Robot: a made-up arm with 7 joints.
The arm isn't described. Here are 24 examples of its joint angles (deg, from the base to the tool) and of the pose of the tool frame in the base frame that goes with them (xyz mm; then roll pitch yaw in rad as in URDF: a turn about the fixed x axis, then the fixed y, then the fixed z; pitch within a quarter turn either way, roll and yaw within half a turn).
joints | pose
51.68 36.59 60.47 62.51 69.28 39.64 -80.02 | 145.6 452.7 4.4 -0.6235 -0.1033 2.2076
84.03 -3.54 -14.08 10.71 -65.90 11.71 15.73 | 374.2 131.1 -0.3 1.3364 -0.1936 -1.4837
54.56 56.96 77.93 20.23 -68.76 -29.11 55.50 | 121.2 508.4 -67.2 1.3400 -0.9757 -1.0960
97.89 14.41 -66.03 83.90 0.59 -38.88 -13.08 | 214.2 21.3 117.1 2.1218 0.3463 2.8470
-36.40 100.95 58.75 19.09 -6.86 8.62 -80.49 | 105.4 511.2 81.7 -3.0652 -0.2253 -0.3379
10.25 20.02 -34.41 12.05 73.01 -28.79 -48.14 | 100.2 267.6 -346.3 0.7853 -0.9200 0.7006
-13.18 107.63 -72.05 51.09 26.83 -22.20 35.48 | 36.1 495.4 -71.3 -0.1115 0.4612 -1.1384
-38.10 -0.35 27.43 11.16 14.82 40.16 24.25 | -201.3 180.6 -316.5 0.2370 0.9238 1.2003
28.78 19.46 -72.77 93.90 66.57 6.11 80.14 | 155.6 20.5 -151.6 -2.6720 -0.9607 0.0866
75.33 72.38 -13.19 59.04 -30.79 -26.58 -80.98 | 164.0 411.4 142.1 -2.4548 0.1306 -1.4399
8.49 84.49 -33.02 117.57 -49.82 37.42 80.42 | 173.7 217.1 -84.5 0.2389 0.6488 -1.5564
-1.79 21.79 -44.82 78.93 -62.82 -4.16 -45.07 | 141.5 101.8 -249.0 1.8877 -0.2109 -2.2413
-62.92 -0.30 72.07 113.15 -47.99 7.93 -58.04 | -43.1 350.9 -90.2 2.5459 0.2877 -0.3740
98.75 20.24 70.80 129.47 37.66 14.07 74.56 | -37.1 319.6 49.4 2.9133 0.8523 -2.5954
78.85 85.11 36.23 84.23 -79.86 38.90 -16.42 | -74.6 358.2 190.1 -2.9278 -1.1301 -0.2208
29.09 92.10 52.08 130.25 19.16 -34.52 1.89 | 24.7 183.3 162.4 2.1923 1.0968 -2.6715
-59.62 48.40 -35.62 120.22 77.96 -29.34 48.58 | -24.9 133.2 -189.2 -1.7921 -0.2819 0.8572
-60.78 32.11 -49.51 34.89 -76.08 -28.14 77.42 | -254.7 264.8 -233.7 -2.1325 -0.7855 -1.8524
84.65 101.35 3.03 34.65 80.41 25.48 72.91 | -61.4 495.1 128.0 2.9223 -0.4195 3.0491
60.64 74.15 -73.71 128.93 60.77 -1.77 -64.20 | 163.8 147.1 -38.5 2.5135 -1.2950 -2.3536
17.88 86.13 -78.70 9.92 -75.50 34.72 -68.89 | 25.7 534.5 -56.2 -0.6660 0.7524 2.3984
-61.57 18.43 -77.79 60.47 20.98 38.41 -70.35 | -255.9 75.7 -183.4 0.0459 0.3932 -1.2758
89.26 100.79 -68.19 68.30 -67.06 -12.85 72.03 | 137.3 436.2 72.2 0.6084 1.0404 -0.8398
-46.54 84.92 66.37 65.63 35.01 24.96 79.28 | 167.1 429.9 50.5 0.1273 -0.8510 -0.7022
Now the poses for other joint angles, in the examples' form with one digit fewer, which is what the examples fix.
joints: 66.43 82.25 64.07 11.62 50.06 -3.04 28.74
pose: 18 538 13 -2.171 0.021 -3.082
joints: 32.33 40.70 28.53 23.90 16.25 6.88 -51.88
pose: 195 429 -166 0.805 -1.156 0.993
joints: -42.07 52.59 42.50 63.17 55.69 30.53 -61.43
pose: 68 449 -135 1.346 -0.720 0.613
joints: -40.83 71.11 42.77 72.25 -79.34 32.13 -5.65
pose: 151 425 -55 2.473 0.938 -0.108
